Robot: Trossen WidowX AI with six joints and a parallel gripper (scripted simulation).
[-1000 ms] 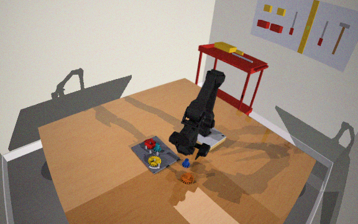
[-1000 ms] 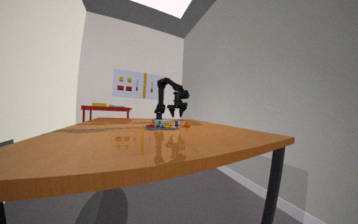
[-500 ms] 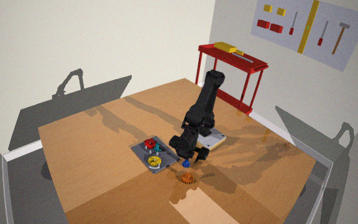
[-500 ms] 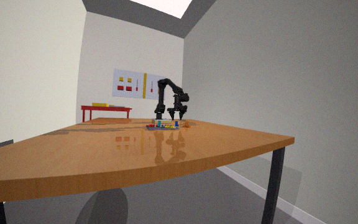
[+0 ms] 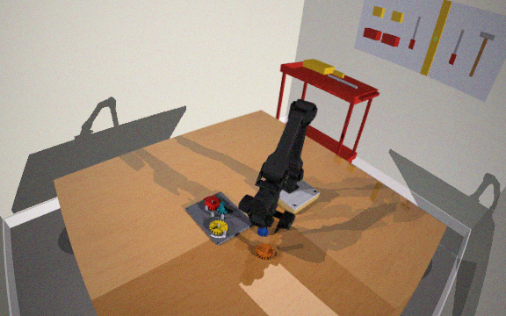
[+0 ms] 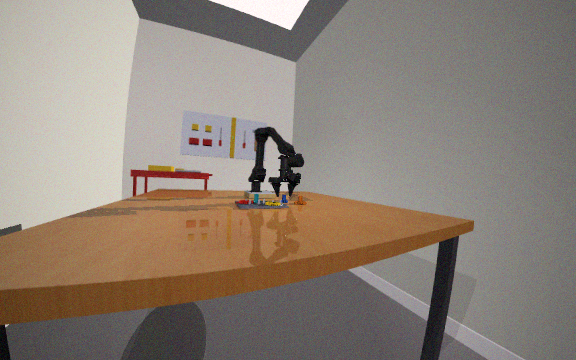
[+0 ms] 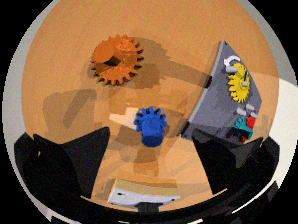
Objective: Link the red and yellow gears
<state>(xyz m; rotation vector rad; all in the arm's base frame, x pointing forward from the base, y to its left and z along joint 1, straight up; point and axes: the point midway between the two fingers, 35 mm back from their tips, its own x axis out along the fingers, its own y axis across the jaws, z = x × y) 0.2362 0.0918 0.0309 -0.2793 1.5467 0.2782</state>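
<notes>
Now: the teal gear 170 mm to the right of my gripper tip, 50 mm ahead of it and 10 mm below it. From my gripper tip the other things lie so: orange gear (70 mm to the left, 60 mm ahead, 10 mm below); yellow gear (120 mm ahead, 110 mm to the right, 10 mm below); red gear (220 mm to the right, 60 mm ahead, 10 mm below).
</notes>
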